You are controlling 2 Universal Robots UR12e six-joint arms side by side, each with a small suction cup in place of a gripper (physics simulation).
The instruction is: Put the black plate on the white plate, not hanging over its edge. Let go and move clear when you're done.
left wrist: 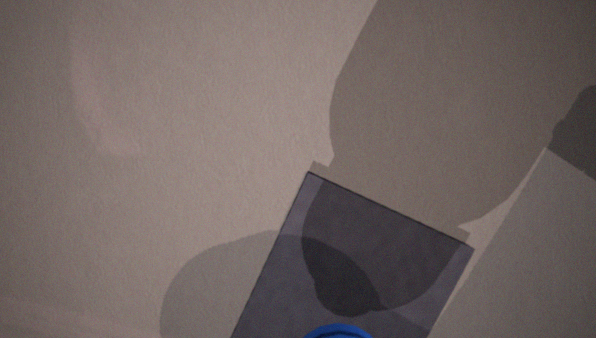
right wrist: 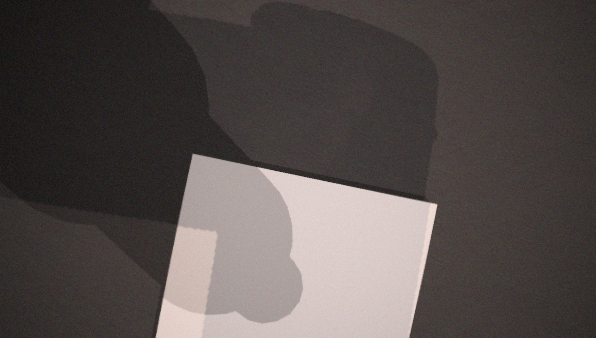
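Places are measured from the left arm's base along level axes (x right, y ahead, z up), in centimetres.
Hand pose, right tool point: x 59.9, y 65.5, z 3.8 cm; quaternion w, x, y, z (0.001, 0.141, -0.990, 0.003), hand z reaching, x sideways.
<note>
After its pixels a point has its place.
The black plate (left wrist: 370, 225) {x 28.1, y 60.9, z 0.9 cm} is a dark grey rectangle lying flat on the dark table top, tilted in the left wrist view and cut off by the bottom edge. A thin strip of its own shadow shows along its far edge. My left gripper (left wrist: 338, 332) is a blue suction cup, partly visible at the bottom edge, over the black plate; the plate does not look lifted, and contact is hidden. The white plate (right wrist: 350, 240) {x 59.4, y 61.4, z 0.5 cm} lies flat in the lower middle of the right wrist view, its near end out of frame. My right suction cup does not show.
The table top (left wrist: 200, 125) {x 33.2, y 68.1, z 0.0 cm} (right wrist: 515, 150) {x 52.8, y 54.6, z 0.0 cm} carries large overlapping shadows of the arms. Rounded shadows also fall across both plates. The white plate does not show in the left wrist view, and the black plate does not show in the right wrist view.
</note>
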